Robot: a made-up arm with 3 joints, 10 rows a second.
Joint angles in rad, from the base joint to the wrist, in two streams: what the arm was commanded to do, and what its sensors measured. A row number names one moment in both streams.
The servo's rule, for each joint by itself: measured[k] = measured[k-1] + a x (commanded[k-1-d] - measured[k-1]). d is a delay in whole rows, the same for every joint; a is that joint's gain. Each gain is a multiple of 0.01, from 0.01 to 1. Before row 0 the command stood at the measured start. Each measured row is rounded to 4 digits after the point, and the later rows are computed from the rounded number. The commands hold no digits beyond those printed.
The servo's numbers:
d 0
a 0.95 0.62 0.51
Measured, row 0:
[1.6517, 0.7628, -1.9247]
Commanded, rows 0 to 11:
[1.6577, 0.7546, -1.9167]
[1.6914, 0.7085, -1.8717]
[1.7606, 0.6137, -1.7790]
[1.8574, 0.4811, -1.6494]
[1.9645, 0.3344, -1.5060]
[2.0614, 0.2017, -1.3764]
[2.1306, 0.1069, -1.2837]
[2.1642, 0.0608, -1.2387]
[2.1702, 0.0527, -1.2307]
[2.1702, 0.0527, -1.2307]
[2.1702, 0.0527, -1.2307]
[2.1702, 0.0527, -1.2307]
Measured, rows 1 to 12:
[1.6574, 0.7577, -1.9206]
[1.6897, 0.7272, -1.8957]
[1.7571, 0.6568, -1.8362]
[1.8524, 0.5479, -1.7409]
[1.9589, 0.4155, -1.6211]
[2.0563, 0.2829, -1.4963]
[2.1269, 0.1738, -1.3879]
[2.1623, 0.1037, -1.3118]
[2.1698, 0.0721, -1.2704]
[2.1702, 0.0601, -1.2502]
[2.1702, 0.0555, -1.2403]
[2.1702, 0.0538, -1.2354]

